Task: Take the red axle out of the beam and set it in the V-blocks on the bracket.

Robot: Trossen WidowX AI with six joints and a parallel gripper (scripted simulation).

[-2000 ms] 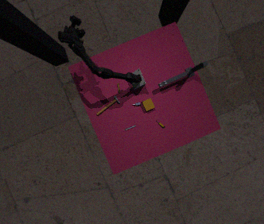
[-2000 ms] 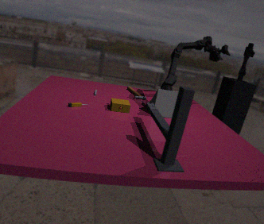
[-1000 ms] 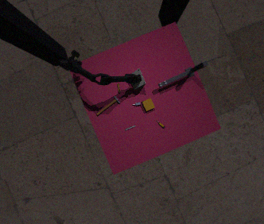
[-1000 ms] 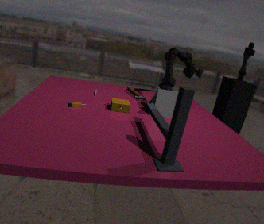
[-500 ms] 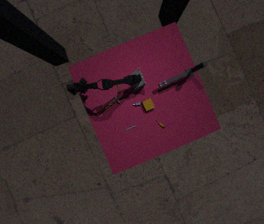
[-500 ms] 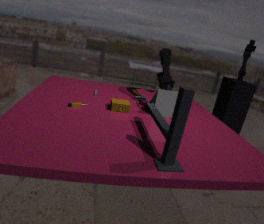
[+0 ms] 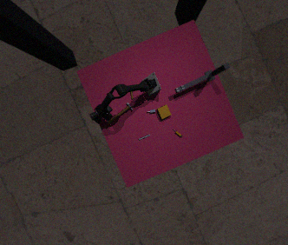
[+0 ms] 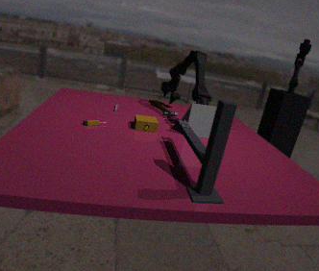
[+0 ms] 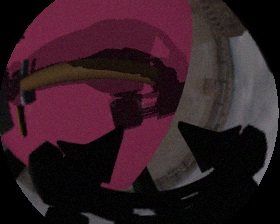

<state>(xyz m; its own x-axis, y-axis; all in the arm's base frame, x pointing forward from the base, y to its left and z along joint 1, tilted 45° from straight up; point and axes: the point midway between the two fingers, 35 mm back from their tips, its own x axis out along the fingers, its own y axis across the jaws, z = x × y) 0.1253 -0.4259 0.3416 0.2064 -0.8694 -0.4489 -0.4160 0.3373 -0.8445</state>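
The upright peg lies 11 cm ahead of my gripper tip, 45 cm to the left of it and 2 cm below it. Round my gripper tip: black tool: 40 cm ahead, 64 cm to the left, 3 cm below; yellow block: 15 cm ahead, 58 cm to the left, 1 cm below.
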